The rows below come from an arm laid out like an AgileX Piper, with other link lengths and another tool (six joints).
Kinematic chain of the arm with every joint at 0, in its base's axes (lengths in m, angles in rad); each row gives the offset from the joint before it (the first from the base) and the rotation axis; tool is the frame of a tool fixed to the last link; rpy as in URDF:
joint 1: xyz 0 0 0.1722 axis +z
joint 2: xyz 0 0 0 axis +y
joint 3: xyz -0.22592 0 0.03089 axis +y
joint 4: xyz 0.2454 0 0.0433 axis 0.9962 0 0.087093
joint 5: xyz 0 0 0 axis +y
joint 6: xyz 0.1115 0 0.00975 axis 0.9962 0 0.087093
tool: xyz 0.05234 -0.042 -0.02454 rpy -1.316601 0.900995 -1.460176
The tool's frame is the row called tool.
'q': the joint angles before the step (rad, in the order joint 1, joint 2, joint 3, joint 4, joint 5, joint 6). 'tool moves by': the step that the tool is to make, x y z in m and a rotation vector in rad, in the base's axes. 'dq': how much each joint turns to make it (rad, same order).
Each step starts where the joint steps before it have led.
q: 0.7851, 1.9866, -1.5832, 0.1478, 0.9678, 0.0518
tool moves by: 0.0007, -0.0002, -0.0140, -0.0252, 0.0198, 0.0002
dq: 0.0000, 0.0411, -0.0054, -0.0040, -0.0040, 0.0006
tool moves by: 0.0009, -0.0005, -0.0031, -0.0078, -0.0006, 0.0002
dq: 0.0000, 0.0090, -0.0006, -0.0066, -0.0035, 0.0017
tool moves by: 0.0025, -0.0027, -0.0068, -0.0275, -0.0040, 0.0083
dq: 0.0000, 0.0203, -0.0015, -0.0238, -0.0022, 0.0001
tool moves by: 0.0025, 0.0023, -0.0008, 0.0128, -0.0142, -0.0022
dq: 0.0001, 0.0023, 0.0004, -0.0001, -0.0220, 0.0000
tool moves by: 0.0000, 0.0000, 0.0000, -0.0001, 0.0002, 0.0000
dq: 0.0000, 0.0002, -0.0003, 0.0001, 0.0003, 0.0000
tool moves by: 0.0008, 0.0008, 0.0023, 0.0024, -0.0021, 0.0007
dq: -0.0001, -0.0004, -0.0089, 0.0000, 0.0062, -0.0002
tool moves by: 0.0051, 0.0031, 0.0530, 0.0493, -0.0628, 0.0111
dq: 0.0000, -0.0844, -0.0834, -0.0133, 0.0888, 0.0018
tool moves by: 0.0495, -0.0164, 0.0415, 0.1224, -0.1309, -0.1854
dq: -0.1070, -0.0012, -0.1391, -0.0324, -0.0452, 0.0873
